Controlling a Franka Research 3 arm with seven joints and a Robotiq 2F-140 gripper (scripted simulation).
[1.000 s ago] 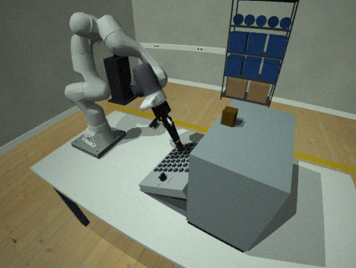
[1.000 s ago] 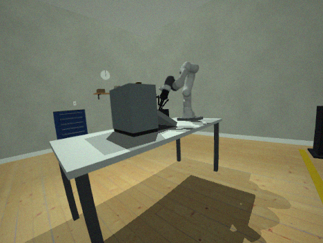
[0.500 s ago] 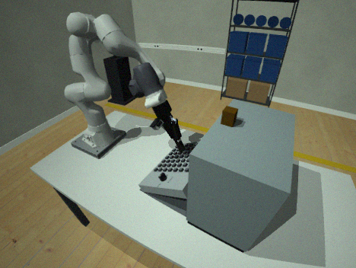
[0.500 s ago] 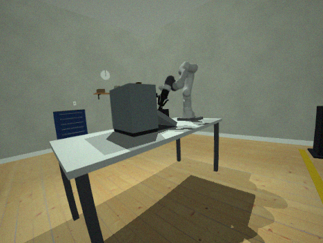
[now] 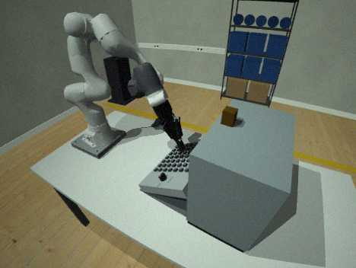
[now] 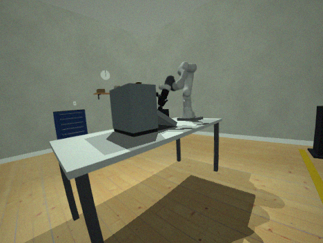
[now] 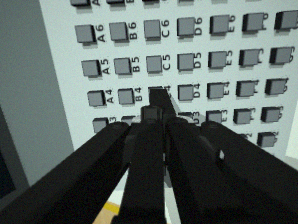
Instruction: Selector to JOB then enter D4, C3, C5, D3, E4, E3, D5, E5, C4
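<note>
Right now the key is 60 mm below my hand and 30 mm ahead of it. From my hand the other things lie so: selector knob 160 mm to the right, 70 mm below, 20 mm behind.
</note>
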